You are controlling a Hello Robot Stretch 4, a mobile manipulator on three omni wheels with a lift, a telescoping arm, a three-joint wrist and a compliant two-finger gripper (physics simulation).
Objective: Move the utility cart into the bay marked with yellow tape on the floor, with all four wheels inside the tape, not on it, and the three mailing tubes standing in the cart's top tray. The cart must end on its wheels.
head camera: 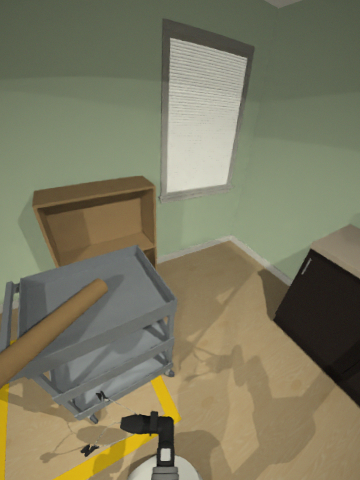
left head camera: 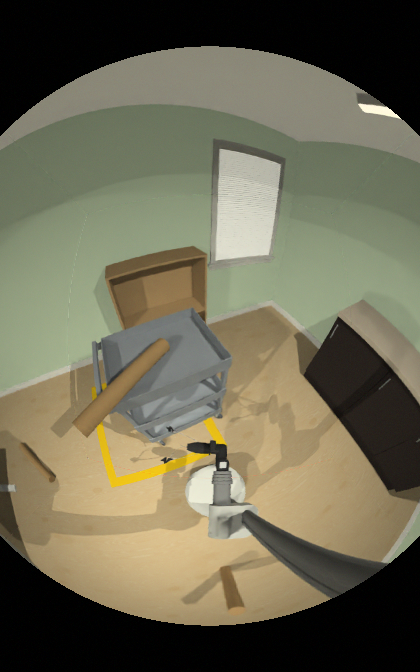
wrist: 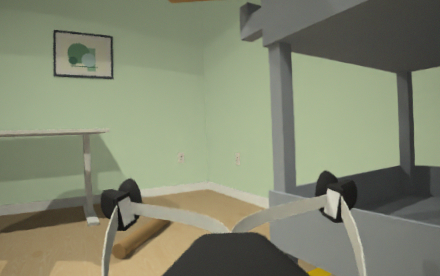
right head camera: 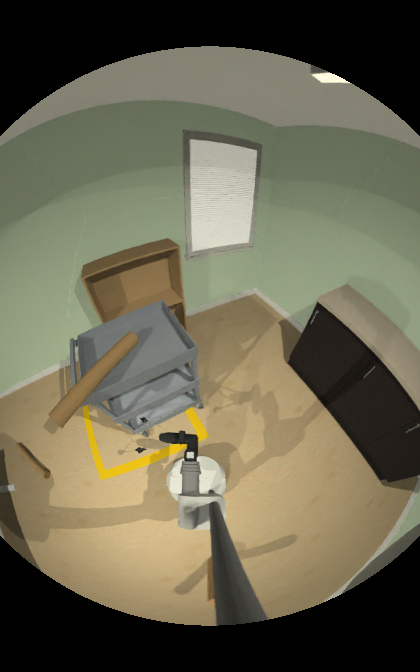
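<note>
The grey utility cart [head camera: 120, 327] [left head camera: 180, 382] [right head camera: 150, 372] [wrist: 283, 115] stands upright at the yellow tape bay [head camera: 100, 461] [left head camera: 142, 472] [right head camera: 130, 466]. Its front left wheel is inside; its front right wheel looks at or beyond the right strip. Rear wheels are hidden. One mailing tube [head camera: 55, 332] [left head camera: 122, 387] [right head camera: 95, 377] leans tilted in the top tray, sticking out past the handle side. A second tube [left head camera: 37, 461] [right head camera: 33, 459] [wrist: 142, 238] lies on the floor at left; a third tube [left head camera: 231, 590] [right head camera: 210, 580] is behind the base. My gripper [head camera: 95, 423] [left head camera: 168, 444] [right head camera: 142, 435] [wrist: 227, 192] is open, empty, low beside the cart's front.
A brown bookshelf [head camera: 95, 190] [left head camera: 155, 261] [right head camera: 130, 256] stands behind the cart against the wall. A dark cabinet [head camera: 320, 305] [left head camera: 350, 360] [right head camera: 335, 345] stands at right. A white table [wrist: 50, 133] is at left in the wrist view.
</note>
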